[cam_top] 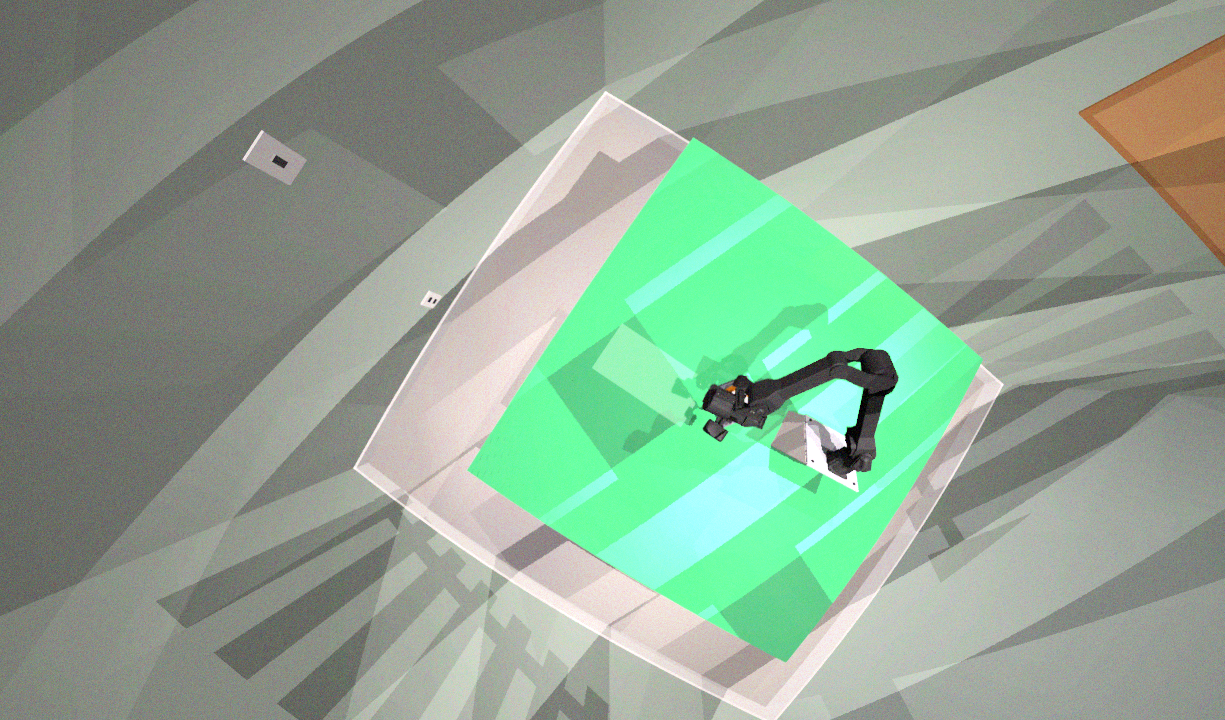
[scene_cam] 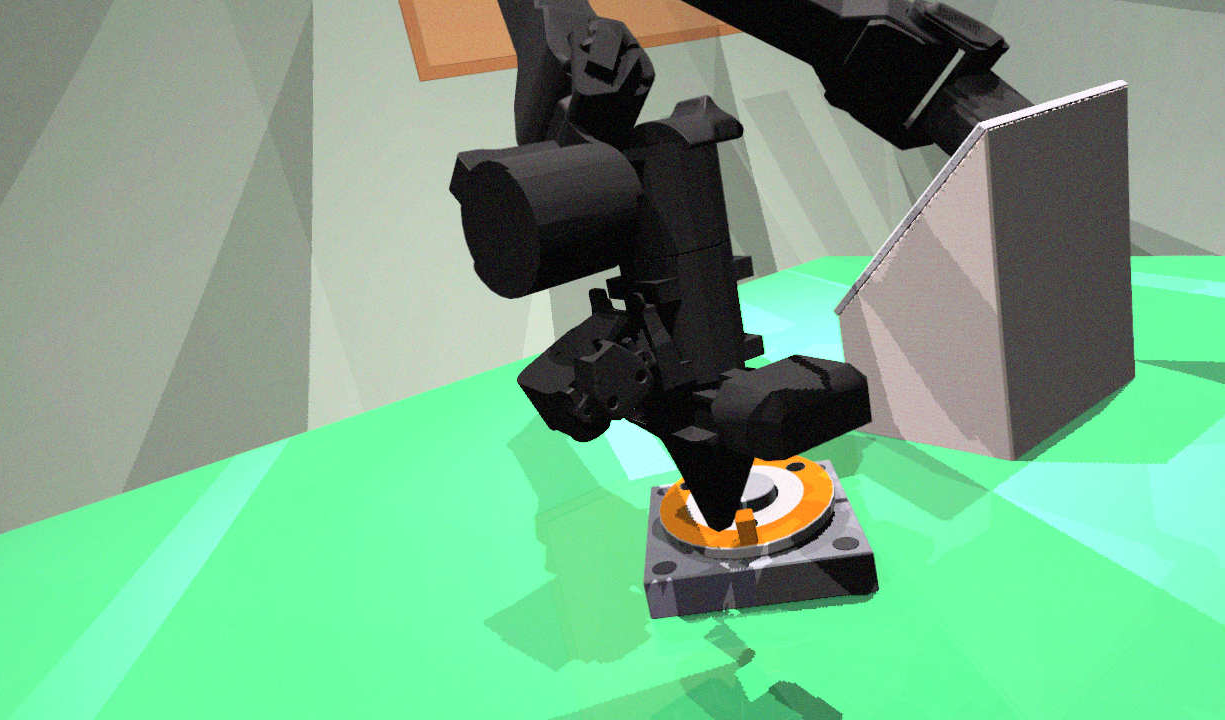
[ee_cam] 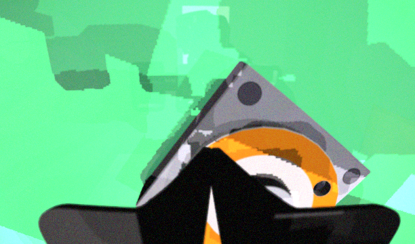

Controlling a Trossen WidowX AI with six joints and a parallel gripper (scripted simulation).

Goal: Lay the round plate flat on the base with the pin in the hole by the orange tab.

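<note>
Now: the round plate 3 cm behind my gripper tip, 1 cm to the right of it and 1 cm below it. From my gripper tip the other things lie so: square base: 5 cm behind, 3 cm to the right, 2 cm below.
</note>
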